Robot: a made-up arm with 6 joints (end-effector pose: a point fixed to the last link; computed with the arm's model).
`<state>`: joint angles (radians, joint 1 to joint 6).
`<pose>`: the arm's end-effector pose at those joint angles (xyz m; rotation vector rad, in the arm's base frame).
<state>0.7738 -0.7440 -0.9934 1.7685 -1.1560 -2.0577</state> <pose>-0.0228 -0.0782 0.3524 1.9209 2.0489 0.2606</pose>
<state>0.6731 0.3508 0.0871 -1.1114 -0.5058 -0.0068</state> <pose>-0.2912 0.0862 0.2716 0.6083 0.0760 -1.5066</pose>
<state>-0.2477 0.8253 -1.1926 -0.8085 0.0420 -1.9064</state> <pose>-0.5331 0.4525 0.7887 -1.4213 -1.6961 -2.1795</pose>
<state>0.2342 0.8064 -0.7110 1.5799 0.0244 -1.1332</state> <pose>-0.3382 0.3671 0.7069 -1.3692 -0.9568 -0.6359</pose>
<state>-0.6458 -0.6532 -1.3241 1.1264 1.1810 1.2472</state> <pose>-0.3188 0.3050 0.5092 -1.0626 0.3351 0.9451</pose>
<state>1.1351 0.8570 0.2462 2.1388 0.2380 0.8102</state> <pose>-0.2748 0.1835 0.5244 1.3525 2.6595 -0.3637</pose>
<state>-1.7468 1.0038 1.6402 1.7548 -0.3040 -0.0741</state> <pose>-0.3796 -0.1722 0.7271 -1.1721 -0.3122 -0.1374</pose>
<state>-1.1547 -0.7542 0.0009 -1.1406 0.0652 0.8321</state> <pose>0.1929 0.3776 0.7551 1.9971 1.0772 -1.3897</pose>
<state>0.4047 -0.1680 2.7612 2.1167 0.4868 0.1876</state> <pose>-0.3909 0.0394 0.4778 1.3771 -0.0936 0.7425</pose>
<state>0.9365 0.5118 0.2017 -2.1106 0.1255 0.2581</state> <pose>-0.2756 -0.0795 0.3788 -0.6106 -0.8479 -2.0373</pose>
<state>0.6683 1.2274 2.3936 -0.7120 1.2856 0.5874</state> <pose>-0.6526 0.0932 0.7086 -0.6804 -0.0542 2.0593</pose>
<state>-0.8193 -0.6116 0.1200 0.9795 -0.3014 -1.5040</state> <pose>-0.0525 0.3411 0.6492 -1.4946 -0.1842 -2.2416</pose>
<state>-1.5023 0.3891 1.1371 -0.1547 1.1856 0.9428</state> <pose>-0.0961 0.2883 0.8197 0.6901 2.8507 0.2055</pose>
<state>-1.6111 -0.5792 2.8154 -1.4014 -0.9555 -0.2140</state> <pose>-0.0258 0.4588 0.6733 0.2279 -0.6393 2.0795</pose>
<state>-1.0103 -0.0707 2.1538 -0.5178 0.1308 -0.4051</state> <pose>-0.1844 0.2724 0.3928 -2.0522 -0.5677 1.3362</pose>
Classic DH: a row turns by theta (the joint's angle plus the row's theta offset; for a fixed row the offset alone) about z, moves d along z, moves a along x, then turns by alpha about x. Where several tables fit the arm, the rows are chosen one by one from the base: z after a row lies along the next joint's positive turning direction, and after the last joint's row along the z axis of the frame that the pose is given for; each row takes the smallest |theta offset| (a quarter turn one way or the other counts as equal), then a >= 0, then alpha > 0; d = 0 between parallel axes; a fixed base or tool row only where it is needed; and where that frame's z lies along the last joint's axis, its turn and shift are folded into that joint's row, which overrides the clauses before.
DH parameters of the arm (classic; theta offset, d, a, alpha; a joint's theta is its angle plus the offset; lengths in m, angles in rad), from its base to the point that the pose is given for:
base (fixed): 1.5708 0.6254 0.022 -1.5708
joint 1: -1.3696 0.0389 0.1426 -1.6487
joint 2: 1.5101 0.0805 -0.2914 -1.2811
joint 3: 1.1534 0.3855 -0.0145 1.9305
joint 4: 0.0088 0.0881 -0.2133 1.1782
joint 5: -0.8927 -0.0041 -0.0151 1.6154
joint 6: 0.5894 -0.1168 0.0036 2.4499
tool (fixed): 2.4041 0.0035 0 0

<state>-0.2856 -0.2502 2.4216 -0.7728 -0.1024 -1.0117</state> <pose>-0.1767 0.0766 0.2346 2.2953 -0.6957 -1.6685</pose>
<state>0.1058 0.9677 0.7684 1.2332 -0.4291 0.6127</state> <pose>-0.3281 0.2571 0.7037 -1.5458 -1.5886 0.9180</pose>
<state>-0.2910 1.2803 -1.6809 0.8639 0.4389 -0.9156</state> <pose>-0.3838 0.1852 1.1868 -0.0060 -0.8428 -1.2987</pose>
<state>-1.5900 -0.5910 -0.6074 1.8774 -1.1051 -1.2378</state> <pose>-0.0681 0.2775 0.7459 -0.6989 -0.9867 -1.6044</pose>
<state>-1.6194 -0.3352 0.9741 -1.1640 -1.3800 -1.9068</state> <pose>-0.0369 0.3900 0.8205 1.9084 -0.6398 -0.9891</pose>
